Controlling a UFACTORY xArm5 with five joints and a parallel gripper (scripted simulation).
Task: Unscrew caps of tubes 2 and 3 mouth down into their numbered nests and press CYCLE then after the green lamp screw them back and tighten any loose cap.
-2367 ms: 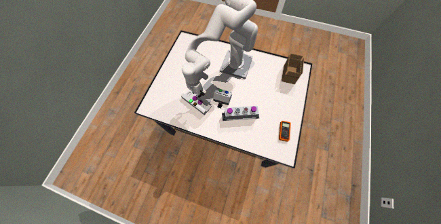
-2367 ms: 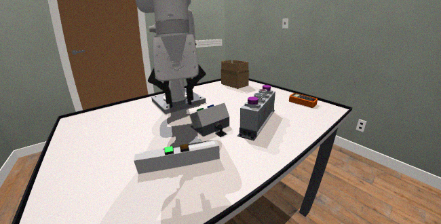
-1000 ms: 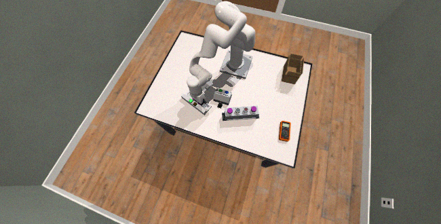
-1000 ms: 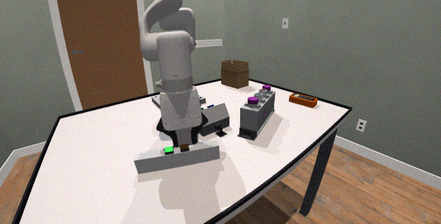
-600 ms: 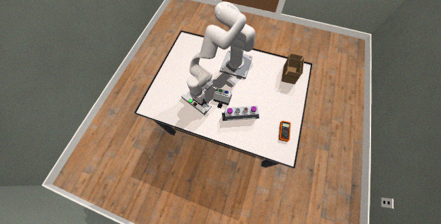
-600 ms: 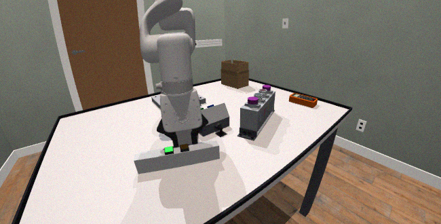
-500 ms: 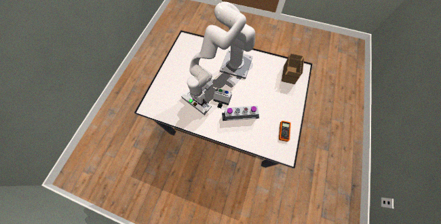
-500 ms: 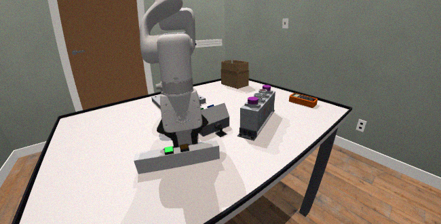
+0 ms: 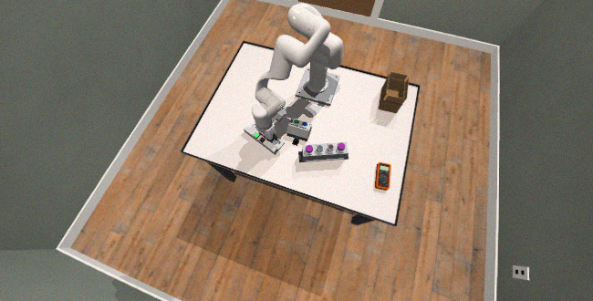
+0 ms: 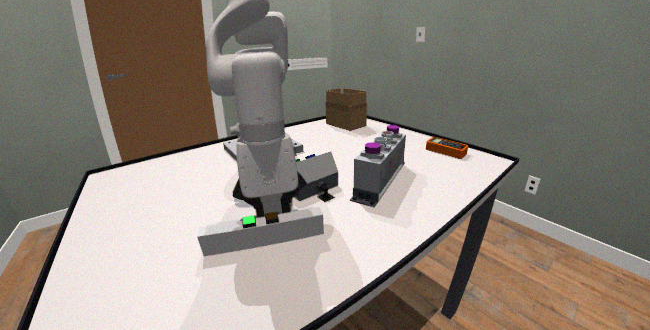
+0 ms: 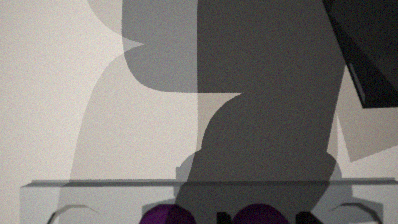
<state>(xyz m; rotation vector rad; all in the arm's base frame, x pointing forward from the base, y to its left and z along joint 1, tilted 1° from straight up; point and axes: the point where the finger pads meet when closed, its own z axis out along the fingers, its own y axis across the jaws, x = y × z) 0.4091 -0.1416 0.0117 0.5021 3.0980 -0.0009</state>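
Right now my hand is 31 cm to the right of the grey decapping station and 3 cm above it. From my hand the other things lie so: key housing: 10 cm behind, 14 cm to the left, 2 cm above; purple cap: 2 cm below; green key: 12 cm behind, 12 cm to the left, 3 cm above.
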